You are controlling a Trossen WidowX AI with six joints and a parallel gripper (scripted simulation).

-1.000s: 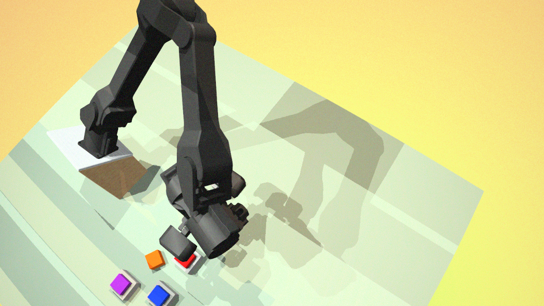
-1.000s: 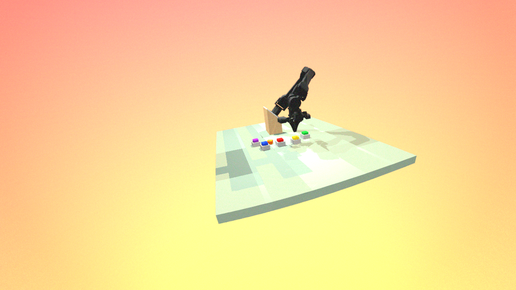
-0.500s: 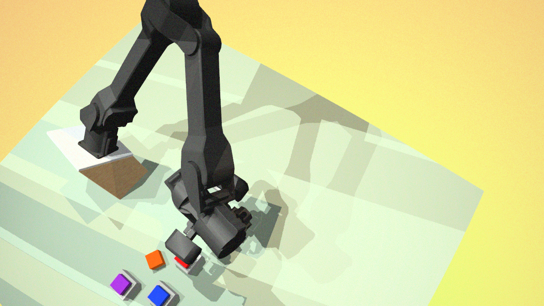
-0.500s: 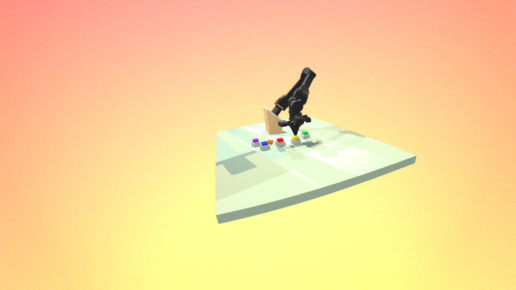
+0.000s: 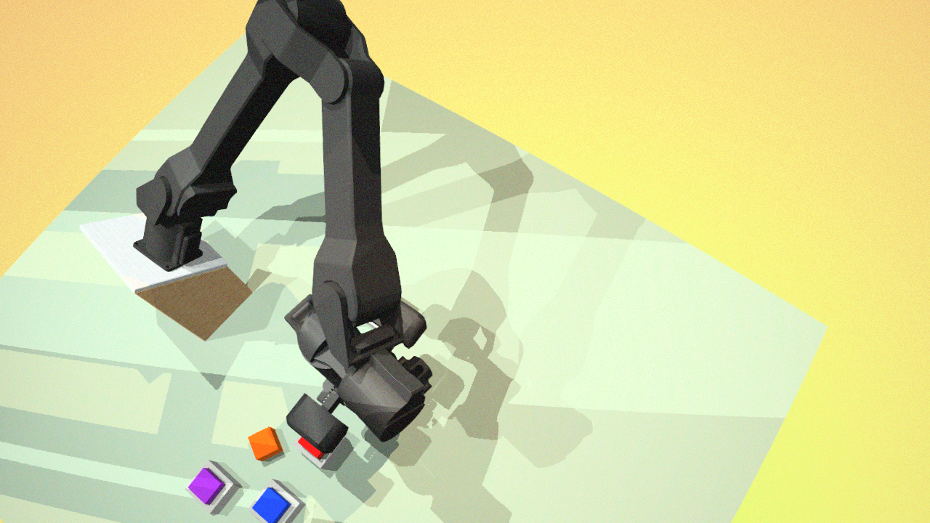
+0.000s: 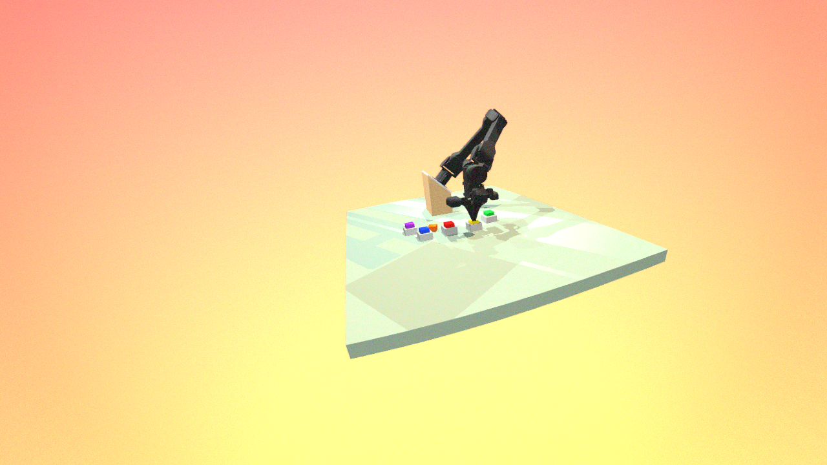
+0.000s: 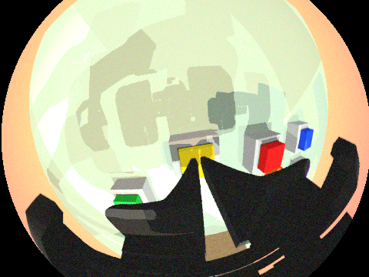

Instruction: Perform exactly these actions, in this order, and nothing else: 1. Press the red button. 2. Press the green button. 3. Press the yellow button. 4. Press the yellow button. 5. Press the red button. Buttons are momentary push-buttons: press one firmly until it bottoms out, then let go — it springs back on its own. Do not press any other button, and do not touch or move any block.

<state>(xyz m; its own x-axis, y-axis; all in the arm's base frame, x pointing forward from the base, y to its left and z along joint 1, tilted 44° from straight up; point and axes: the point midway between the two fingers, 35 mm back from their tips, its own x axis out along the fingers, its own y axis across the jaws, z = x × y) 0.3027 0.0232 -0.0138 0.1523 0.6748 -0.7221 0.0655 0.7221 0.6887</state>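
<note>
Right now the yellow button is 1 cm below my gripper tip. Also, from my gripper tip: red button (2 cm behind, 9 cm to the right); then green button (5 cm behind, 9 cm to the left); then orange block (9 cm behind, 13 cm to the right, 2 cm below).
</note>
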